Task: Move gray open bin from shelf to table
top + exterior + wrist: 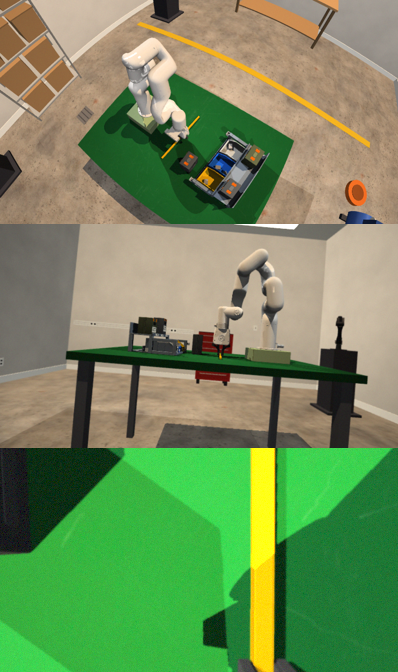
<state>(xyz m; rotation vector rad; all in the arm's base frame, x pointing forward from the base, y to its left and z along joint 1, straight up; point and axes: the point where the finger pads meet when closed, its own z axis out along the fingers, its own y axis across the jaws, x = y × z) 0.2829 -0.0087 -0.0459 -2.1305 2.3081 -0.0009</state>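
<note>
Now: hand 2 cm above the yellow bar. The rest, counted from my hand: blue bin (34 cm ahead, 3 cm to the right, 2 cm above); yellow bin (33 cm ahead, 14 cm to the right, 2 cm above); dark box (15 cm ahead, 12 cm to the right, 4 cm above).
</note>
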